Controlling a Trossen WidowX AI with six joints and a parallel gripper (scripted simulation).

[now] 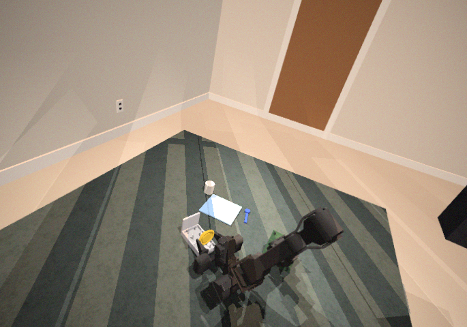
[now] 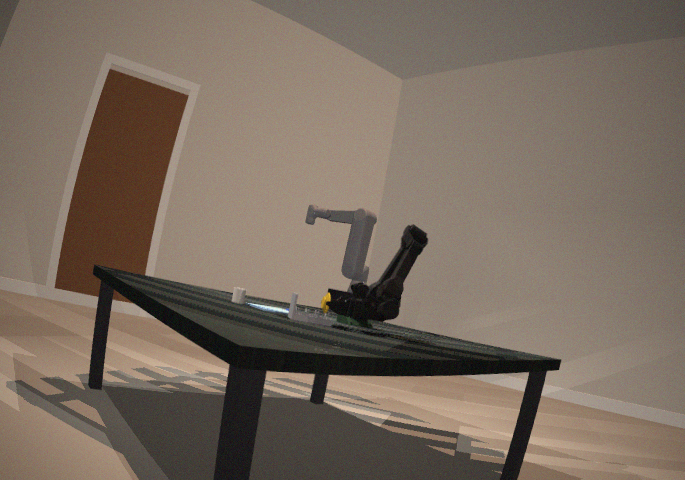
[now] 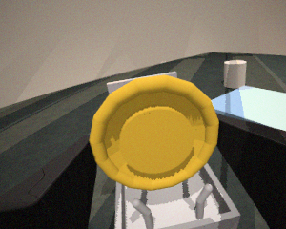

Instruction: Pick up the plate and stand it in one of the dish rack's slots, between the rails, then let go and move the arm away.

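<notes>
Right now my gripper tip is 50 mm above the dish rack, 30 mm short of it and 20 mm to the left of it. The rest, counted from my gripper tip: light blue mat (220 mm to the right, 70 mm below, 50 mm ahead); yellow plate (10 mm behind); blue utensil (260 mm to the right, 70 mm below, 60 mm behind).
</notes>
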